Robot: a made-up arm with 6 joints.
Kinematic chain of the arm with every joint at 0, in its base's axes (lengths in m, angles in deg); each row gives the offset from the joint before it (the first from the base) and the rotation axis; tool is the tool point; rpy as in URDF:
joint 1: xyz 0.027 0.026 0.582 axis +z
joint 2: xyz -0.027 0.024 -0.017 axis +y
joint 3: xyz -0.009 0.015 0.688 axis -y
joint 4: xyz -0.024 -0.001 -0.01 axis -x
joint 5: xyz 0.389 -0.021 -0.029 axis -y
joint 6: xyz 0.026 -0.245 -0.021 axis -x
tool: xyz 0.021 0 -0.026 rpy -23.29 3.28 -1.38
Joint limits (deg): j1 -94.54..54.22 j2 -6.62..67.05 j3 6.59..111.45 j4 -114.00..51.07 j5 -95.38..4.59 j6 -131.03..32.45
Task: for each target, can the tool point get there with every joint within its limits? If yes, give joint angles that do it. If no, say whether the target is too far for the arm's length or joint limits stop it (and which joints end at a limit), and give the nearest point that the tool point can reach.
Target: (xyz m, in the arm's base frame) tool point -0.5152 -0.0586 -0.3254
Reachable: no: joint limits stop it (at a limit: joint 1, joint 2, joint 3, joint 5, joint 6) | nearest point -0.1261 -0.5463 0.3527 | short by 0.921 m
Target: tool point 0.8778 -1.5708 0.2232
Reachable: no: too far | nearest point 0.5250 -0.9086 0.6082 | short by 0.843 m
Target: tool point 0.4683 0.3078 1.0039
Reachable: yes | joints 27.39 14.99 23.35 -72.60 -67.09 -23.73
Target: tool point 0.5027 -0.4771 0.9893
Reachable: yes | joints -32.26 32.35 35.06 -20.62 -80.05 -24.79
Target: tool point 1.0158 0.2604 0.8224
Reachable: yes | joints 8.68 59.96 82.76 -81.06 -45.66 -71.62
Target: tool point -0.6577 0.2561 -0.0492
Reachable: no: joint limits stop it (at a limit: joint 1, joint 2, joint 3, joint 6) | nearest point 0.2002 0.5818 0.3918 | short by 1.018 m
